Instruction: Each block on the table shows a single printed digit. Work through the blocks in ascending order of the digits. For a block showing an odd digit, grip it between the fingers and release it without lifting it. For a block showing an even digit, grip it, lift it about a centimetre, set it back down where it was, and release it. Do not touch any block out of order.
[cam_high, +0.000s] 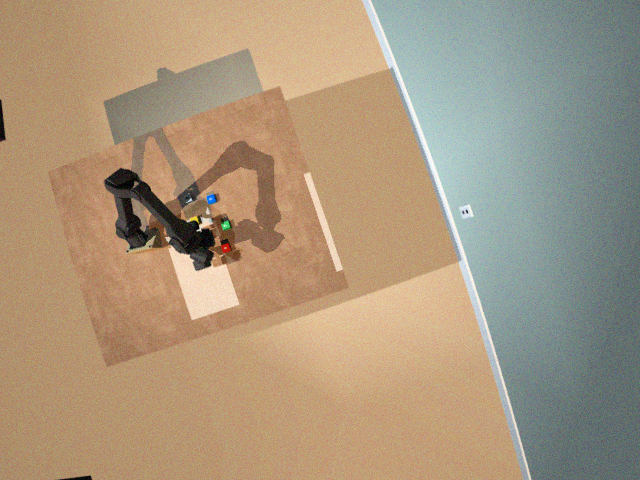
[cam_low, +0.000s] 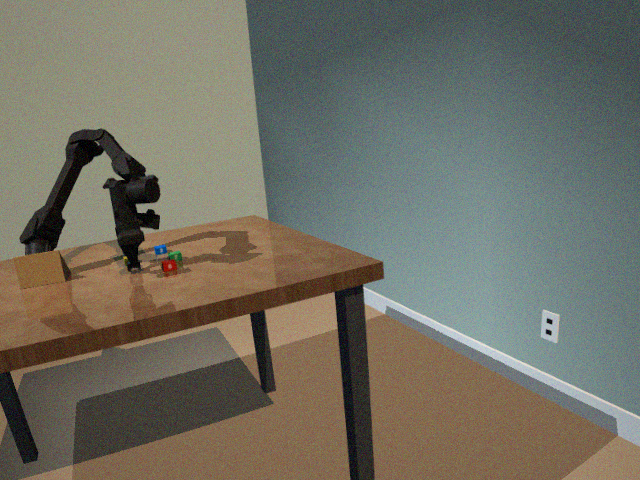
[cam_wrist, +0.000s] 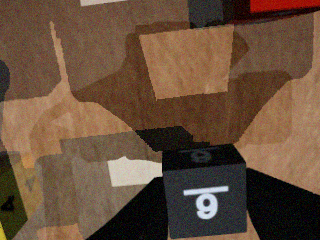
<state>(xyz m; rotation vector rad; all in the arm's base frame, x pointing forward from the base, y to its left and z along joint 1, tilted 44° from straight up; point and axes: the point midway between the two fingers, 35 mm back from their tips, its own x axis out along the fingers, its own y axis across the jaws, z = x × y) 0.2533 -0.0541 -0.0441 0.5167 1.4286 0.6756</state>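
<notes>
Now: gripper tip 100 mm short of the green block, 60 mm to the right of it and 10 mm above it. Round my gripper tip: yellow block 110 mm to the left, 20 mm behind, 10 mm below; then black block right at my gripper tip; then red block 90 mm ahead, 30 mm to the right, 10 mm below.
</notes>
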